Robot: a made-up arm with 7 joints.
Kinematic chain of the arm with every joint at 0, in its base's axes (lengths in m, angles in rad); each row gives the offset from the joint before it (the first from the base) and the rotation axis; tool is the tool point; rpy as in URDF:
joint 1: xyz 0 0 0.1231 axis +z
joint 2: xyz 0 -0.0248 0.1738 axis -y
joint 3: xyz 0 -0.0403 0.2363 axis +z
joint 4: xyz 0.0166 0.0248 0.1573 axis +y
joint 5: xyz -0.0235 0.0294 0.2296 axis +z
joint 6: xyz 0 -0.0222 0.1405 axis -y
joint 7: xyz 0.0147 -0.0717 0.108 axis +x
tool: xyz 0 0 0 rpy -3.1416 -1.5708 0
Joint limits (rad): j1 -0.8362..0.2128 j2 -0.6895..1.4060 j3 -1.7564..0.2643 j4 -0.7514..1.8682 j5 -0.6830..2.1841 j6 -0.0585..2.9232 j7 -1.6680..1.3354
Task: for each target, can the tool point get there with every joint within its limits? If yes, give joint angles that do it. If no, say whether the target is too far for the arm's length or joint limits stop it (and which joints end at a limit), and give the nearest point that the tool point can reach.
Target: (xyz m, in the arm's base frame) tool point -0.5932 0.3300 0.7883
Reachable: yes | joints -0.6649 0.8988 -0.4096 -0.1840 1.3619 1.0668 0.3603
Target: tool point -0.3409 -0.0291 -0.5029
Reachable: no: joint limits stop it (at a limit: joint 2, joint 4, joint 5) | nearest point -0.6130 -0.0523 0.0238 | short by 0.593 m
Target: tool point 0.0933 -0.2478 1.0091
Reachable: yes | joints -0.3164 0.3719 -0.2364 1.0548 0.9491 0.6064 1.0207
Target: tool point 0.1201 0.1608 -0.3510
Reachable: no: joint limits stop it (at a limit: joint 1, joint 2, joint 4, joint 5) | nearest point 0.3866 0.1675 0.1766 | short by 0.591 m
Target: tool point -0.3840 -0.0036 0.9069
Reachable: yes | joints -0.2686 0.5589 -0.6029 0.4216 -0.1415 2.4357 0.8858
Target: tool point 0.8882 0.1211 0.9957
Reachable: no: too far | nearest point 0.6783 0.0771 0.8551 | short by 0.256 m
